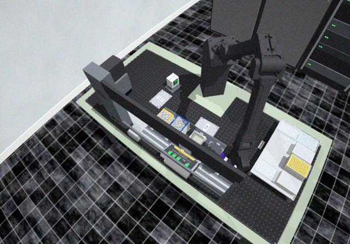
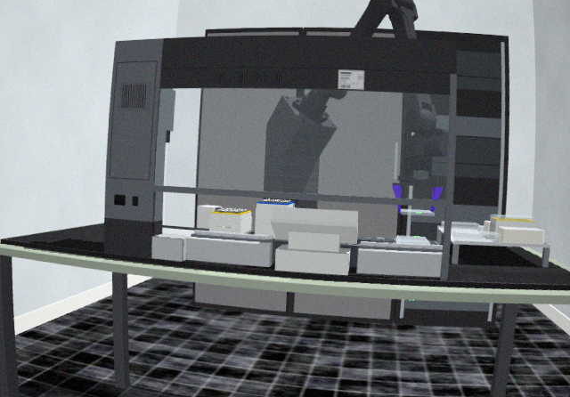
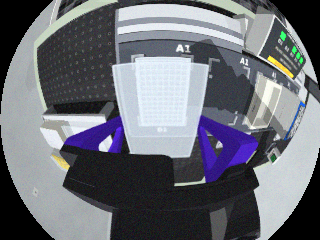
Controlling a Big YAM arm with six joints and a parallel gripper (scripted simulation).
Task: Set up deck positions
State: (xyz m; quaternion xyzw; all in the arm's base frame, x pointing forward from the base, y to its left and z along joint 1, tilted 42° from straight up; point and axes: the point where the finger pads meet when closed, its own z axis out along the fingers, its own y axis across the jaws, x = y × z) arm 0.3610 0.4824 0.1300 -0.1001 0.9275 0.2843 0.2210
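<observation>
My hand is 80 mm above the sample plate. Round my hand: blue-rimmed tip rack: 350 mm to the right, 130 mm ahead, 20 mm below; then white reservoir: 240 mm to the right, 80 mm below, 80 mm ahead; then clear plate lid: right at my hand.
</observation>
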